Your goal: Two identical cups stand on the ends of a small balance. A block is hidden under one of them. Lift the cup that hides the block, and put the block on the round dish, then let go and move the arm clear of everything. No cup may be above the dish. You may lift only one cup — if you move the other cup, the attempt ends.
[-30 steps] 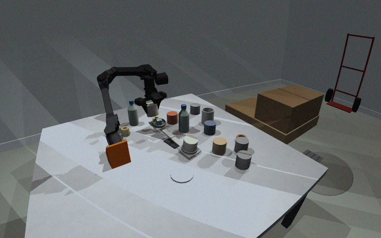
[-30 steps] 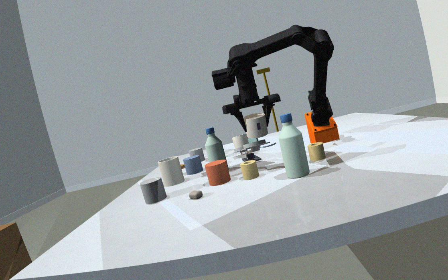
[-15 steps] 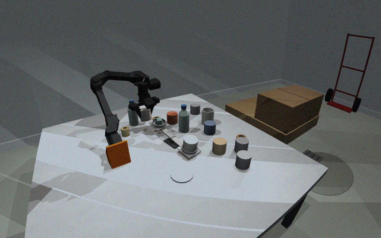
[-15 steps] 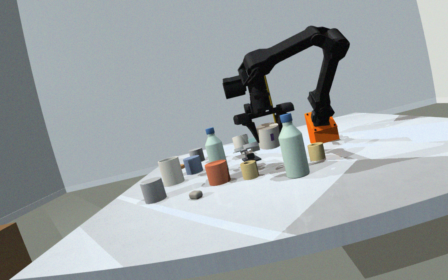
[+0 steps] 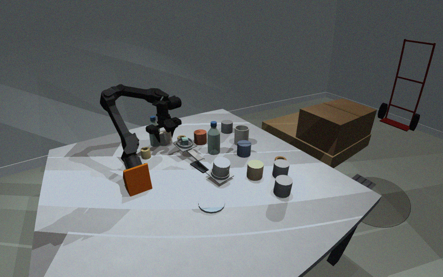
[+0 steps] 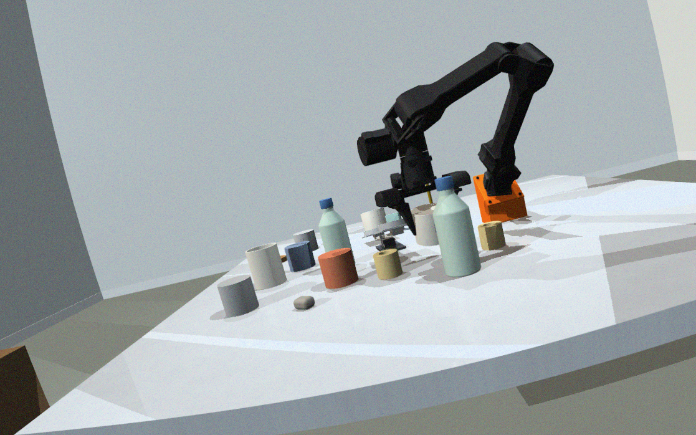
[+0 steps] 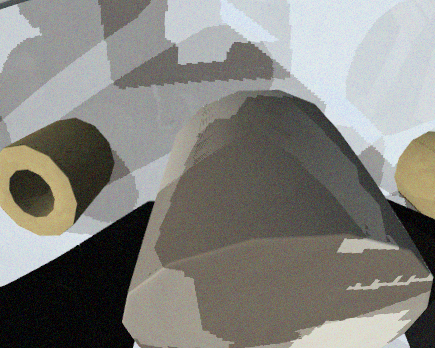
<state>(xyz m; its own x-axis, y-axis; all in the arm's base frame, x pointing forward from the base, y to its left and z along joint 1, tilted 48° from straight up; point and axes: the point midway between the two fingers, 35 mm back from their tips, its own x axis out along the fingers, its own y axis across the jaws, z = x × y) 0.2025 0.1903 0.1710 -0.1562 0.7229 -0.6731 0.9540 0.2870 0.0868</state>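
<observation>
Now: gripper tip 70 mm short of the teal block, 100 mm to the left of it and 20 mm below it. Round my gripper tip: cream cup: 150 mm ahead, 370 mm to the right; round dish: 30 mm ahead, 480 mm to the right, 60 mm below.
</observation>
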